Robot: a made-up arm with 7 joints. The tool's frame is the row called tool.
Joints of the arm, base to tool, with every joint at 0 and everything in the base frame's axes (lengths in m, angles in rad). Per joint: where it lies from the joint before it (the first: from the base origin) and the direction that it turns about. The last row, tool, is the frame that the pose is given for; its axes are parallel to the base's.
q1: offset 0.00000 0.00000 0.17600 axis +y
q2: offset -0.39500 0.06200 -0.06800 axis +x
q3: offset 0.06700 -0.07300 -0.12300 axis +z
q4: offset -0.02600 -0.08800 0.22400 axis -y
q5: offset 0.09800 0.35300 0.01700 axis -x
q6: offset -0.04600 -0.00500 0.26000 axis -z
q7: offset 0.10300 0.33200 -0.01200 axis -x
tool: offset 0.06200 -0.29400 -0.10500
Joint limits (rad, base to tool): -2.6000..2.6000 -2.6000..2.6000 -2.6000..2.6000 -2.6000..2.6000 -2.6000..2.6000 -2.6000..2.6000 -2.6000..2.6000
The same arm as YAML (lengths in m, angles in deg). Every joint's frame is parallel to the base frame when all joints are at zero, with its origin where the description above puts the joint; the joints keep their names.
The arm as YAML. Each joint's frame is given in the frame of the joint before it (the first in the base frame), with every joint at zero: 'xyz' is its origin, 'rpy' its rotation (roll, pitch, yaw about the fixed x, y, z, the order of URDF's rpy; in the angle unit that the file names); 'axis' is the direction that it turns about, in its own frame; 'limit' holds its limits. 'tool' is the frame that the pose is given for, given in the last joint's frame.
units:
  length: m
  angle: deg
joints:
  - name: q1
    type: revolute
    origin:
      xyz: [0.0, 0.0, 0.176]
      rpy: [0.0, 0.0, 0.0]
    axis: "+y"
    limit:
      lower: -148.97
      upper: 148.97
  - name: q2
    type: revolute
    origin:
      xyz: [-0.395, 0.062, -0.068]
      rpy: [0.0, 0.0, 0.0]
    axis: "+x"
    limit:
      lower: -148.97
      upper: 148.97
  - name: q3
    type: revolute
    origin:
      xyz: [0.067, -0.073, -0.123]
      rpy: [0.0, 0.0, 0.0]
    axis: "+z"
    limit:
      lower: -148.97
      upper: 148.97
  - name: q4
    type: revolute
    origin:
      xyz: [-0.026, -0.088, 0.224]
      rpy: [0.0, 0.0, 0.0]
    axis: "-y"
    limit:
      lower: -148.97
      upper: 148.97
  - name: q5
    type: revolute
    origin:
      xyz: [0.098, 0.353, 0.017]
      rpy: [0.0, 0.0, 0.0]
    axis: "-x"
    limit:
      lower: -148.97
      upper: 148.97
  - name: q6
    type: revolute
    origin:
      xyz: [-0.046, -0.005, 0.26]
      rpy: [0.0, 0.0, 0.0]
    axis: "-z"
    limit:
      lower: -148.97
      upper: 148.97
  - name: q7
    type: revolute
    origin:
      xyz: [0.103, 0.332, -0.012]
      rpy: [0.0, 0.0, 0.0]
    axis: "-x"
    limit:
      lower: -148.97
      upper: 148.97
tool:
  origin:
    xyz: [0.062, -0.294, -0.105]
    rpy: [0.0, 0.0, 0.0]

